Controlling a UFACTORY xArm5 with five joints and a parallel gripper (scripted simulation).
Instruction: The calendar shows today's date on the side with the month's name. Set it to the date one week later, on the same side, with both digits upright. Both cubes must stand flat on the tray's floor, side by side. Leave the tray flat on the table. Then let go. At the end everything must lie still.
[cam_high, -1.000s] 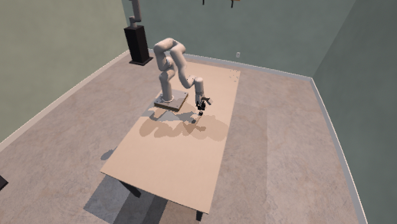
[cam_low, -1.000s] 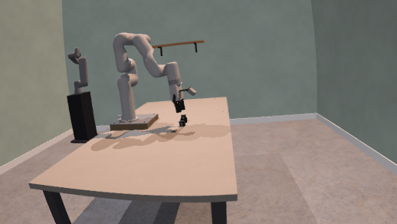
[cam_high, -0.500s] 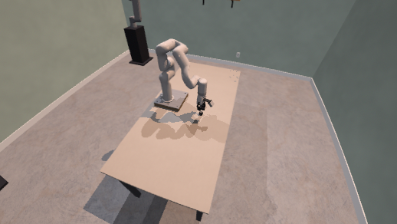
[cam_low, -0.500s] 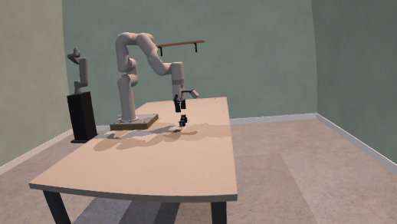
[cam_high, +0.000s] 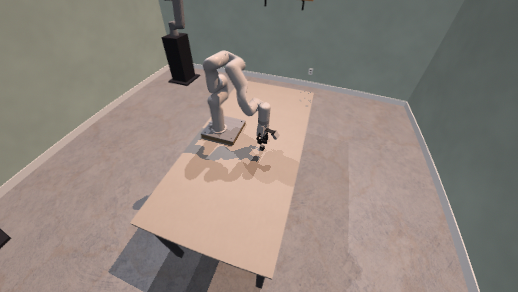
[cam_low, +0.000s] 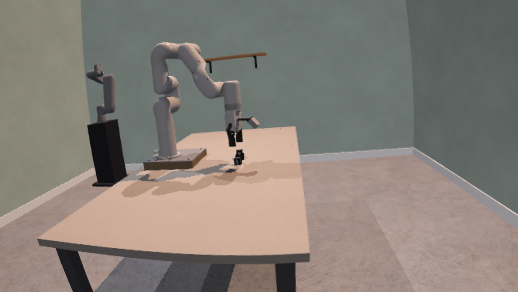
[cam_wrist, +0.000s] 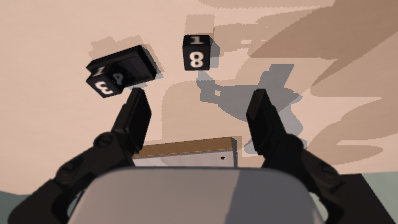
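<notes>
Now: the black cube 9 cm below my hand. From my hand the other things lie so: black calendar tray: 1 cm behind, 10 cm to the left, 10 cm below.
</notes>
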